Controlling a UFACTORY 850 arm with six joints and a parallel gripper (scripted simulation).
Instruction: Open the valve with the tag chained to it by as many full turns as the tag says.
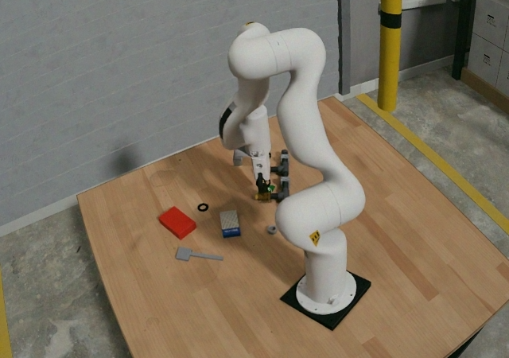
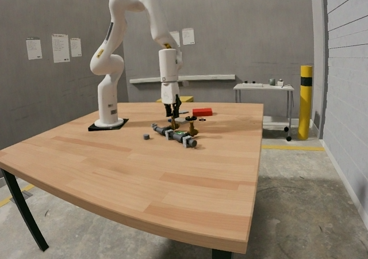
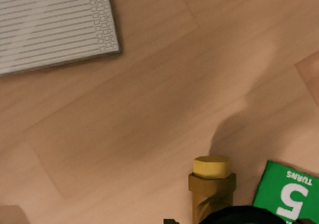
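My gripper is now 9 cm above the green tag, 5 cm short of it and 3 cm to the left of it. The rest, counted from my hand: red block 33 cm to the left, 8 cm below; grey paddle-shaped tool 30 cm to the left, 16 cm behind, 9 cm below; blue-and-grey box 15 cm to the left, 8 cm below, 7 cm behind.
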